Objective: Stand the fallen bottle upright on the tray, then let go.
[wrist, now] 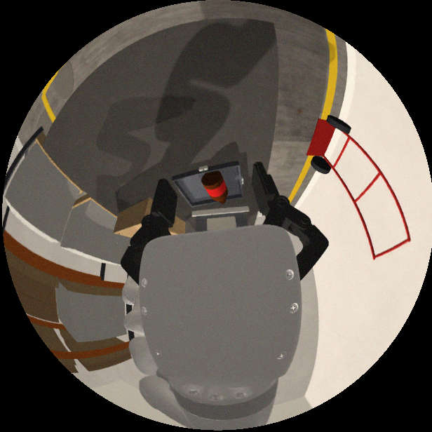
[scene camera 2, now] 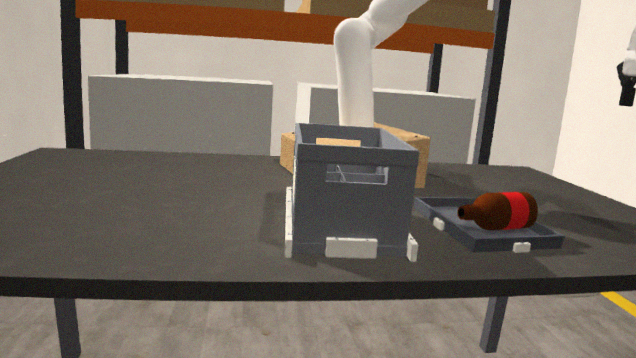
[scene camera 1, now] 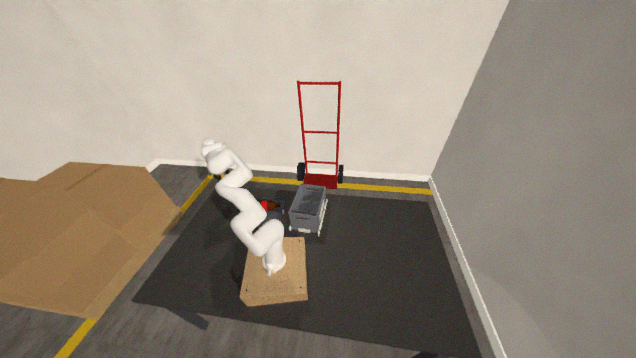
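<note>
The brown bottle with a red band lies on its side on the shallow grey tray. Its neck points toward the grey crate. My gripper is open and empty, with its two black fingers wide apart. In the wrist view the bottle and tray show beyond and between the fingers, at a distance. In scene camera 2 part of the gripper shows at the right edge, well above the table and apart from the bottle. In scene camera 1 the arm hides part of the bottle and tray.
The tall grey crate stands beside the tray, with white brackets around its foot. The arm stands on a wooden base on the dark table. A red hand truck stands by the wall.
</note>
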